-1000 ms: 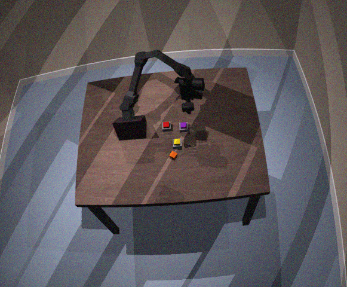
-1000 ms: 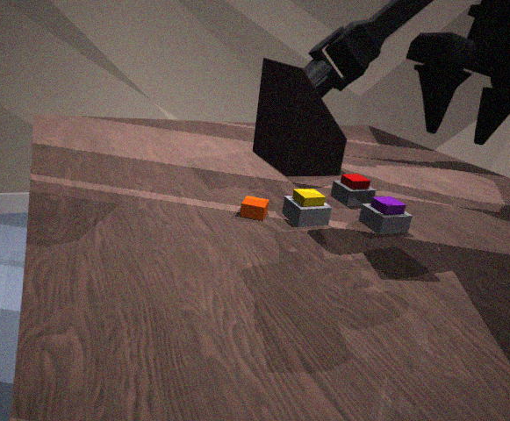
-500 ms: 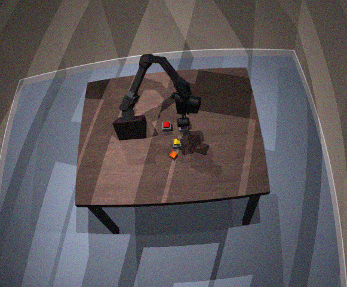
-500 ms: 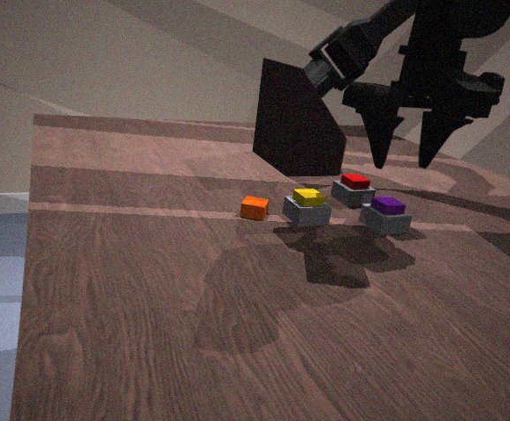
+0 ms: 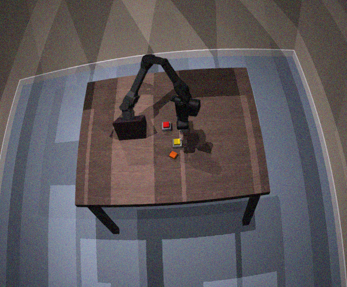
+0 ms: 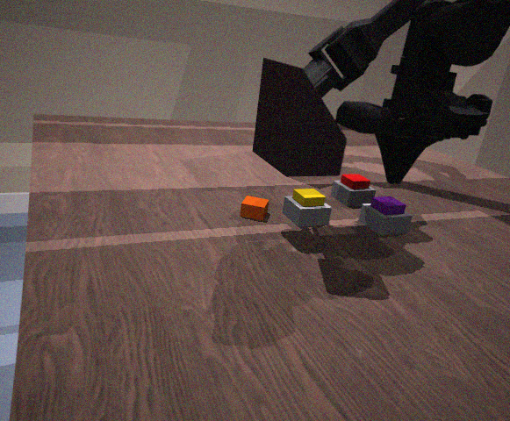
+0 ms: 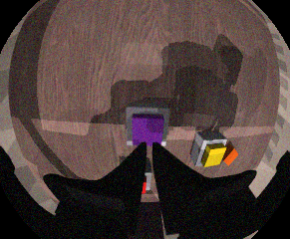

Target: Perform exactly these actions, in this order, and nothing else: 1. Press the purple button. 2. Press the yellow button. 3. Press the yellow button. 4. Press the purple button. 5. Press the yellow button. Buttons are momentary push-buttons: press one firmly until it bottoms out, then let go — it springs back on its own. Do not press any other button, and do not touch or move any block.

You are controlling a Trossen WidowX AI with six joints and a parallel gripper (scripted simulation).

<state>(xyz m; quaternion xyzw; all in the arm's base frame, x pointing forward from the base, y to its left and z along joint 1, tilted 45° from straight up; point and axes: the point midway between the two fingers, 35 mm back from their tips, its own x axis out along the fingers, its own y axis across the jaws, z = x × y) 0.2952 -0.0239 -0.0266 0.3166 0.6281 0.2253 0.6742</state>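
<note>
My gripper tip is 3 cm above the purple button. Round my gripper tip: red button (9 cm behind, 2 cm to the left, 3 cm below); then orange block (8 cm behind, 16 cm to the right, 5 cm below); then yellow button (5 cm behind, 10 cm to the right, 3 cm below).
</note>
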